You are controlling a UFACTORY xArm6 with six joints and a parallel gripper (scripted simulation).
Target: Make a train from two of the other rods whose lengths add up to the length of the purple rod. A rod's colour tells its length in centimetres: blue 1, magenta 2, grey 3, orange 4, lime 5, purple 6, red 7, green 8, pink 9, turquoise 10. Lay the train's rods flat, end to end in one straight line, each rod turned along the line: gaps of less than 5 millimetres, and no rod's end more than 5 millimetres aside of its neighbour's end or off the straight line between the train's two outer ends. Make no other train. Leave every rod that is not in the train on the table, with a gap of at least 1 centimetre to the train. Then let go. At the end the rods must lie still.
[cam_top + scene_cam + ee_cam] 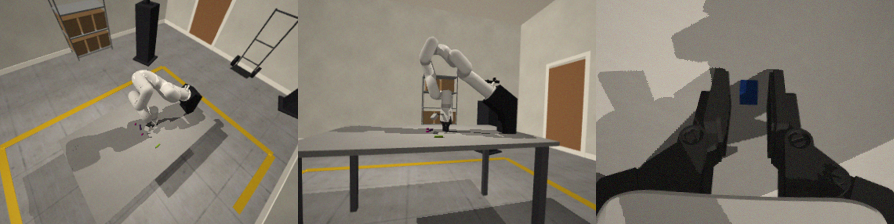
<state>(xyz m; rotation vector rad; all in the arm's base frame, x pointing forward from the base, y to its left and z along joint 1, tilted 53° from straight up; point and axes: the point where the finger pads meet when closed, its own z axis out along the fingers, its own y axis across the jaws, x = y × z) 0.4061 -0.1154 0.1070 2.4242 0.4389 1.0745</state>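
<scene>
Now: hand 2 cm above the blue rod. From my hand the other things lie so: lime rod: 16 cm to the left, 15 cm ahead, 2 cm below; purple rod: 9 cm to the right, 8 cm ahead, 2 cm below.
</scene>
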